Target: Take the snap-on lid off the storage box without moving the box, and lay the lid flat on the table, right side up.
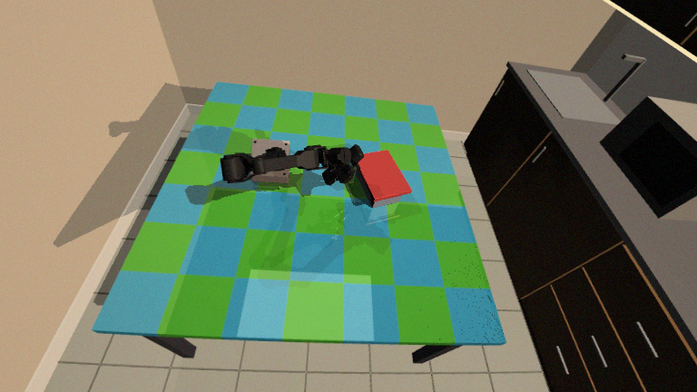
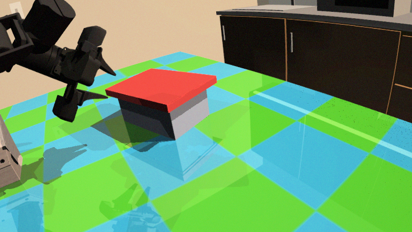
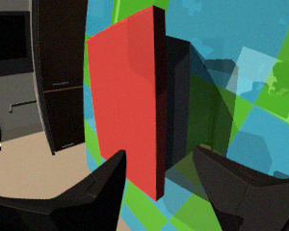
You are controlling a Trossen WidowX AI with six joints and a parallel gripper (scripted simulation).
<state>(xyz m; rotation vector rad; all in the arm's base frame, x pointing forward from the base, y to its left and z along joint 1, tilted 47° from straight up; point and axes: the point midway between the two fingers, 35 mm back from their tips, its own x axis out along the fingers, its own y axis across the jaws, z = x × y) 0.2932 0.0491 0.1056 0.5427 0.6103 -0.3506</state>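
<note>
Right now my gripper tip is 110 mm short of the red lid, 60 mm to the right of it and 50 mm above it. Round my gripper tip: grey storage box 110 mm ahead, 60 mm to the left, 90 mm below.
</note>
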